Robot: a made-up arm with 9 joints. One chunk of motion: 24 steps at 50 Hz.
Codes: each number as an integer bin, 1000 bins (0 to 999) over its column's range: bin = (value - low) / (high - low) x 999, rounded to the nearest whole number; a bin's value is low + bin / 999 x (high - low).
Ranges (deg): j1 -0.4..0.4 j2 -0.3..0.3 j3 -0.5..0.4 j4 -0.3..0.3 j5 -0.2..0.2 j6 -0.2..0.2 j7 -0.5..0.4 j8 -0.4..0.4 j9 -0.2..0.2
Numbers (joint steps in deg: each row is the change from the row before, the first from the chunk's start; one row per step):
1: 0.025 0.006 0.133 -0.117 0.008 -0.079 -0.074 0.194 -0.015
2: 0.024 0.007 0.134 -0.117 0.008 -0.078 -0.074 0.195 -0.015
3: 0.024 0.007 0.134 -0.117 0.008 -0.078 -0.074 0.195 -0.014
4: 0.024 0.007 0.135 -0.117 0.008 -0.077 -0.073 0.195 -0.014
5: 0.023 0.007 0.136 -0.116 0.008 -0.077 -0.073 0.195 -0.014
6: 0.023 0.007 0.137 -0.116 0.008 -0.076 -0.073 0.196 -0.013
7: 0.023 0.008 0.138 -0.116 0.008 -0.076 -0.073 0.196 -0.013
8: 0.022 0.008 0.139 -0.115 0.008 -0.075 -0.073 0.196 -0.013
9: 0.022 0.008 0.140 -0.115 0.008 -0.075 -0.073 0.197 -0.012
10: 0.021 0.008 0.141 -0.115 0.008 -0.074 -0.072 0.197 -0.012
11: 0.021 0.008 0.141 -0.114 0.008 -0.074 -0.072 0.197 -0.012
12: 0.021 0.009 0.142 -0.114 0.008 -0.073 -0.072 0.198 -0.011
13: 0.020 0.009 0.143 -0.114 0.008 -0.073 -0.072 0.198 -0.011
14: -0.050 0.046 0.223 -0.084 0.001 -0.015 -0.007 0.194 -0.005
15: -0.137 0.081 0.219 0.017 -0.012 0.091 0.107 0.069 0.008
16: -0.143 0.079 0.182 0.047 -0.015 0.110 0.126 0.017 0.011
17: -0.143 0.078 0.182 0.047 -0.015 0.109 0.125 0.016 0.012
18: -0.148 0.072 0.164 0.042 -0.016 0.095 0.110 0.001 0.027
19: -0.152 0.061 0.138 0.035 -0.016 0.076 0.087 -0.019 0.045
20: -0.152 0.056 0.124 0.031 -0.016 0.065 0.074 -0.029 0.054
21: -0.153 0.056 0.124 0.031 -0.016 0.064 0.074 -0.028 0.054
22: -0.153 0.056 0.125 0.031 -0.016 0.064 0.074 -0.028 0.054
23: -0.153 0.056 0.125 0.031 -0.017 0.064 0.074 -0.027 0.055
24: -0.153 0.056 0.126 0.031 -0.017 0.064 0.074 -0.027 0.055
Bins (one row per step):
1: 531 509 703 305 519 302 473 742 462
2: 529 511 704 305 519 305 473 743 462
3: 529 511 704 305 519 305 473 743 465
4: 529 511 705 305 519 307 474 743 465
5: 528 511 706 306 519 307 474 743 465
6: 528 511 707 306 519 310 474 744 467
7: 528 513 708 306 519 310 474 744 467
8: 527 513 709 308 519 312 474 744 467
9: 527 513 710 308 519 312 474 746 470
10: 526 513 712 308 519 315 475 746 470
11: 526 513 712 310 519 315 475 746 470
12: 526 514 713 310 519 317 475 747 472
13: 524 514 714 310 519 317 475 747 472
14: 437 576 803 360 502 462 547 742 487
15: 328 634 798 528 470 727 674 586 519
16: 321 631 757 578 462 774 695 521 527
17: 321 629 757 578 462 772 694 519 529
18: 315 619 737 569 460 737 677 501 567
19: 310 601 708 558 460 689 652 476 612
20: 310 593 693 551 460 662 637 463 634
21: 308 593 693 551 460 659 637 465 634
22: 308 593 694 551 460 659 637 465 634
23: 308 593 694 551 457 659 637 466 637
24: 308 593 695 551 457 659 637 466 637

